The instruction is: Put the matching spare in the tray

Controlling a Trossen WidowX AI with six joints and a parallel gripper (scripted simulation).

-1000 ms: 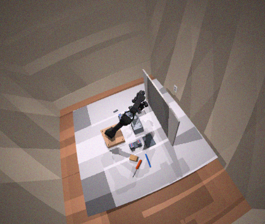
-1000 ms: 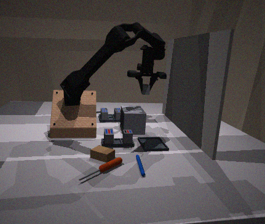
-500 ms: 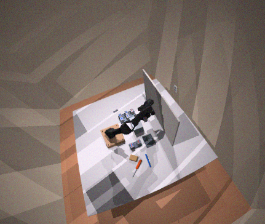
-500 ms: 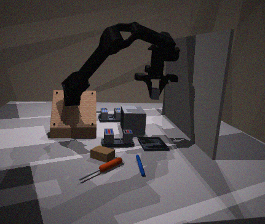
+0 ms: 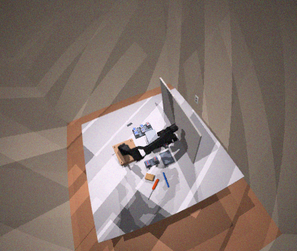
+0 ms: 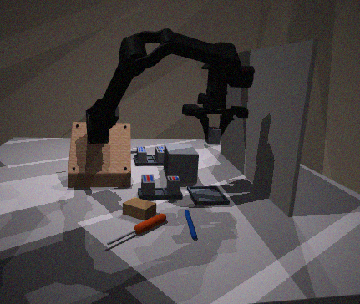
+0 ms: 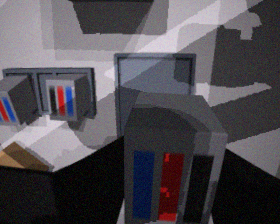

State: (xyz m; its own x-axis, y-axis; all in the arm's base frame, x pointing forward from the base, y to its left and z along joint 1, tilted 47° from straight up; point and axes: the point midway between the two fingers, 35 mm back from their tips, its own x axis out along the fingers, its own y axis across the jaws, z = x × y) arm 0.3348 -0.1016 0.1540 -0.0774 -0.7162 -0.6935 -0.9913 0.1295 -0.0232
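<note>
Now: gripper tip 10 mm past the dark-rimmed tray, 30 mm to the left of it and 160 mm above it. The rest, counted from my gripper tip: grey spare 20 mm above; then tall grey panel 200 mm ahead, 150 mm to the left, 60 mm above; then mounted unit 50 mm behind, 190 mm to the left, 120 mm below.
</note>
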